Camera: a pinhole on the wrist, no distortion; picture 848 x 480 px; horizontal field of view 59.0 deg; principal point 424.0 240.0 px. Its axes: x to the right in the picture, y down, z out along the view. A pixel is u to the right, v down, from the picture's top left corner.
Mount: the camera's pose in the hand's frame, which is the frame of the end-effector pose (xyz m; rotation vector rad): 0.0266 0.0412 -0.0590 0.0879 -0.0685 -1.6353
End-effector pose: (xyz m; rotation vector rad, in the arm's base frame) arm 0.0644 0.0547 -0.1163 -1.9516 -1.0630 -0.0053
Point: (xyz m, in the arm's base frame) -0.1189 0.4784 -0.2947
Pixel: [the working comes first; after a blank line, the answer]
In the camera's frame: 0.1288 0.1353 0.5242

608.1 433.4
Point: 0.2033 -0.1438 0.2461
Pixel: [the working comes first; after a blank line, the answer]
In the camera's frame: 0.1529 0.0418 -0.3556

behind the camera
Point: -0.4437 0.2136 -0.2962
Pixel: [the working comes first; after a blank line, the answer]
In the camera's frame: 0.3099 -0.2419 0.5019

outside the picture
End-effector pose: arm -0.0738 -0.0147 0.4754 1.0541 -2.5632 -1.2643
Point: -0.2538 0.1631 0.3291
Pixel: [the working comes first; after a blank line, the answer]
In the camera's frame: -0.0308 0.0608 0.3336

354.8 376.7
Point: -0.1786 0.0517 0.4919
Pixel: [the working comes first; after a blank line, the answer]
In the camera's frame: -0.0577 0.0172 0.1288

88.2 339.9
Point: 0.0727 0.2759 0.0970
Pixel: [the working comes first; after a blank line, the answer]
In the camera's frame: 0.2835 -0.1760 0.4688

outside the picture
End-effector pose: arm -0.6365 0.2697 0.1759 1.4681 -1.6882 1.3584
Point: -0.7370 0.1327 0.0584
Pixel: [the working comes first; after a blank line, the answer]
In the camera's frame: -0.1055 -0.0302 0.2059

40.1 130.1
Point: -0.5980 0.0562 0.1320
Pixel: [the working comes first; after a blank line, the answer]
In the camera's frame: 0.0377 0.0432 0.2744

527.1 357.9
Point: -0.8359 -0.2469 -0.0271
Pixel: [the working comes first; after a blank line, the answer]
In the camera's frame: -0.2737 0.1044 0.5447

47.5 383.7
